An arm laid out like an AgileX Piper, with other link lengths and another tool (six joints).
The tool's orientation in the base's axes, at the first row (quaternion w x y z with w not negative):
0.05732 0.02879 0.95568 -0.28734
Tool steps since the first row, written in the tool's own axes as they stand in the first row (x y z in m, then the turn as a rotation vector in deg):
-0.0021 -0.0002 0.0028 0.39 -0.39 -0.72
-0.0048 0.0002 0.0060 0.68 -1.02 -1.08
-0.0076 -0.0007 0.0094 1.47 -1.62 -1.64
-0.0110 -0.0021 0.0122 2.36 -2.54 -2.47
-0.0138 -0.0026 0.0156 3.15 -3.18 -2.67
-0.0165 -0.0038 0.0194 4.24 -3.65 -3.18
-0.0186 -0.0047 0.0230 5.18 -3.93 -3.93
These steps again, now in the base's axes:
0.0023 -0.0018 -0.0019 -0.49 0.08 0.76
0.0053 -0.0033 -0.0045 -0.86 -0.24 1.37
0.0084 -0.0059 -0.0064 -1.75 -0.41 2.06
0.0119 -0.0087 -0.0076 -2.79 -0.70 3.13
0.0149 -0.0111 -0.0098 -3.65 -1.10 3.55
0.0178 -0.0142 -0.0119 -4.82 -1.19 4.09
0.0202 -0.0170 -0.0141 -5.85 -0.99 4.75

